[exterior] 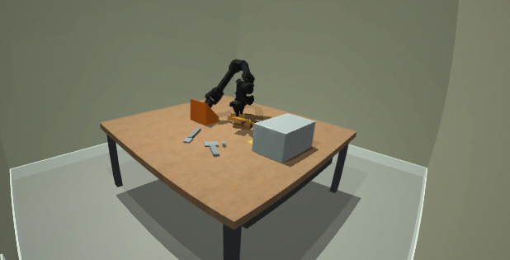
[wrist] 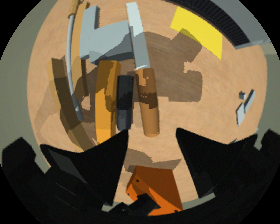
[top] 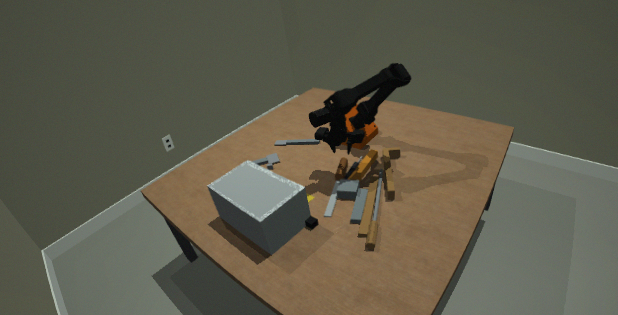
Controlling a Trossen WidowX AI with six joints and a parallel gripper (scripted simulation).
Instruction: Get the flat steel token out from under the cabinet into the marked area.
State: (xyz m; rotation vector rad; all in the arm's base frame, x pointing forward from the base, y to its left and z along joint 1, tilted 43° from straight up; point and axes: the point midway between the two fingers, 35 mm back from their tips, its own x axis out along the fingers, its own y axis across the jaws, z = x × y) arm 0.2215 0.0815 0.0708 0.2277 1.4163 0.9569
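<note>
My gripper tip is now 5 cm past the orange bar, 7 cm to the right of it and 6 cm above it. Also, from my gripper tip: grey block 9 cm ahead, 12 cm to the left, 6 cm below; then wooden stick 10 cm ahead, 22 cm to the left, 7 cm below; then grey t-piece 17 cm ahead, 33 cm to the right, 7 cm below.
</note>
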